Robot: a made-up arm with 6 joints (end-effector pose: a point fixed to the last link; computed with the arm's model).
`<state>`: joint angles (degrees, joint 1 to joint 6).
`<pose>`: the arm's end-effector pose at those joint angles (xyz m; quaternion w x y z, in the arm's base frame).
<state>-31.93 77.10 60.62 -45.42 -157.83 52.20</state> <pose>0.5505 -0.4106 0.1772 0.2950 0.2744 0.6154 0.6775</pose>
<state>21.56 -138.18 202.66 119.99 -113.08 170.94</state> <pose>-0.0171 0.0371 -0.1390 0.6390 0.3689 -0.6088 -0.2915</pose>
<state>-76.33 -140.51 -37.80 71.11 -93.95 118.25</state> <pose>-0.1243 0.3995 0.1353 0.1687 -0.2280 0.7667 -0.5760</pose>
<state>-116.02 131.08 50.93 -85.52 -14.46 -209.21</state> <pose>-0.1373 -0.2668 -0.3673 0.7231 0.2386 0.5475 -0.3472</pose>
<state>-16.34 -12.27 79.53 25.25 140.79 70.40</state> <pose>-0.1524 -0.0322 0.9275 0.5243 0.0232 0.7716 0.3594</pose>
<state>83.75 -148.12 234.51 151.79 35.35 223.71</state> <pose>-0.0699 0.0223 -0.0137 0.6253 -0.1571 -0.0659 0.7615</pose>
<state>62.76 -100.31 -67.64 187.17 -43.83 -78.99</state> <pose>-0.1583 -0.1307 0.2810 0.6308 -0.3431 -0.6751 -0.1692</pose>
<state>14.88 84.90 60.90 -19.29 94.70 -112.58</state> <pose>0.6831 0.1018 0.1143 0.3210 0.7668 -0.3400 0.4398</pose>
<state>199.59 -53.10 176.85 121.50 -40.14 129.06</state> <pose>0.4675 0.1211 0.2175 0.6026 -0.3937 0.2398 0.6515</pose>
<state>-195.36 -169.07 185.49 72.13 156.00 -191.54</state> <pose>-0.1923 0.0788 -0.1664 0.7031 0.6222 -0.2997 -0.1693</pose>
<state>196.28 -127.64 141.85 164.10 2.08 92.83</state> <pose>0.3374 0.0168 -0.3373 0.4973 -0.5245 0.4741 0.5028</pose>
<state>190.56 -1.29 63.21 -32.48 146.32 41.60</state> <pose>-0.1618 0.0399 0.8922 0.5128 0.7703 0.3606 -0.1167</pose>
